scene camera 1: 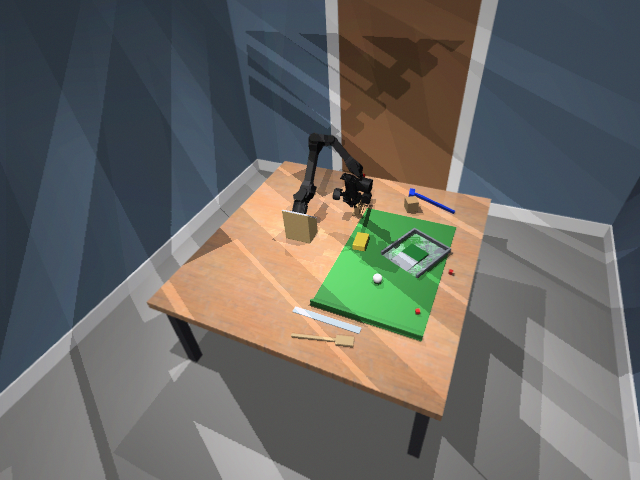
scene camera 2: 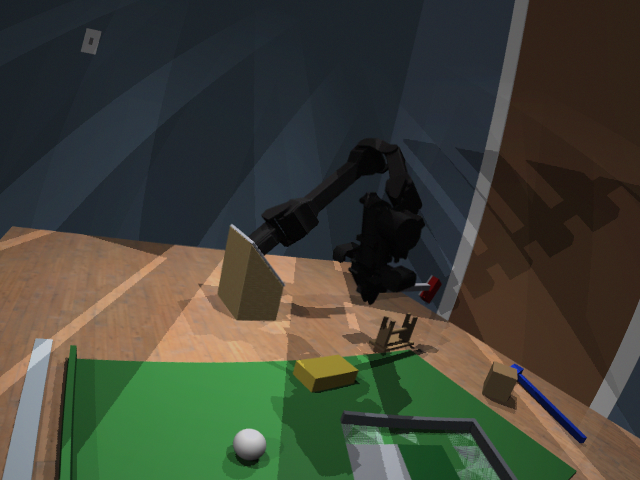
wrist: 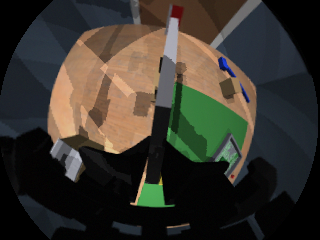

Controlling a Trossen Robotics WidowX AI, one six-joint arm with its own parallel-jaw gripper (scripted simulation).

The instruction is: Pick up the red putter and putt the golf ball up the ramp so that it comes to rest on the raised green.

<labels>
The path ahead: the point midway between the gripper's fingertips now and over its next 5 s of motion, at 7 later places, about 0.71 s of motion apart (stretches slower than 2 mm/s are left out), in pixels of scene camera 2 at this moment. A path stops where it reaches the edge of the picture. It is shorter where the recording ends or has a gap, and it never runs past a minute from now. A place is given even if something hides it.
My gripper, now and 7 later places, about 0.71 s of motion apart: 368, 302; 339, 308; 271, 299; 236, 305; 232, 325; 217, 326; 279, 341; 301, 315
</labels>
